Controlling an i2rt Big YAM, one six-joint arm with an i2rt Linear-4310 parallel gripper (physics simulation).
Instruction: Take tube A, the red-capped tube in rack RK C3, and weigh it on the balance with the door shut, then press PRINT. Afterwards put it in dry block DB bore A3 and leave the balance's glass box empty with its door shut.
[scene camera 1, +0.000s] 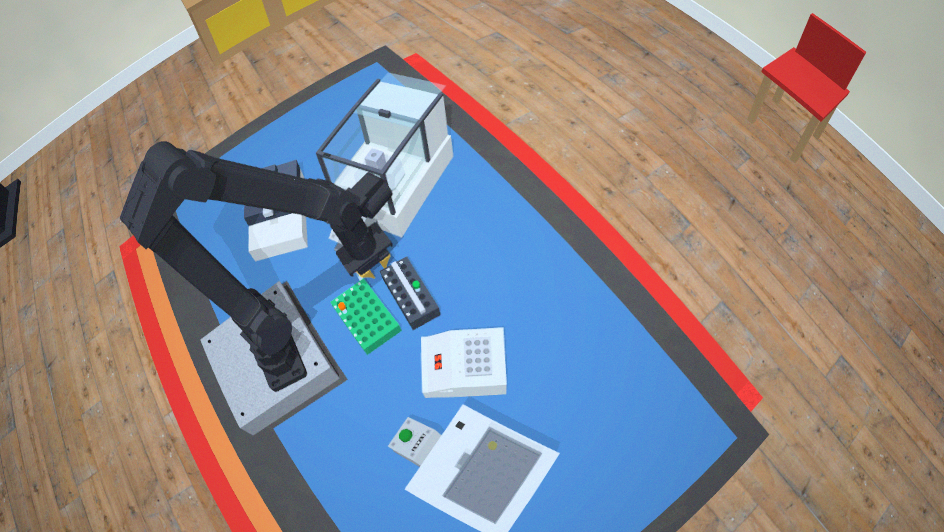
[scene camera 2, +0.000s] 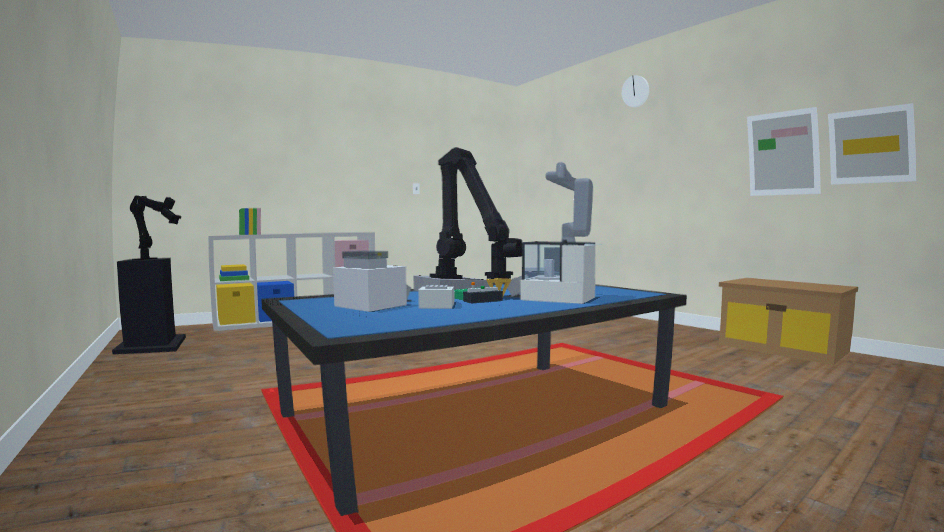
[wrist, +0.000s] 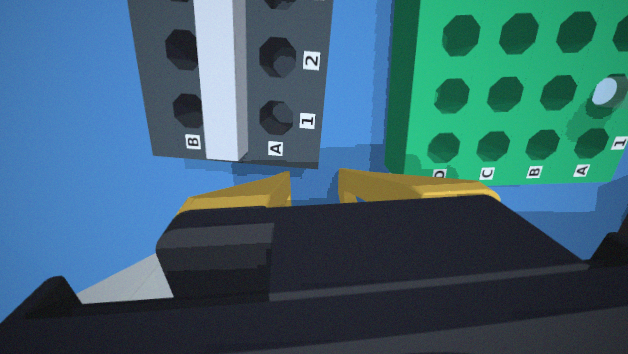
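The gripper (scene camera 1: 378, 272) is 1.19 m from the lens; a balance door (scene camera 1: 402, 100) is likewise 1.19 m from the lens.
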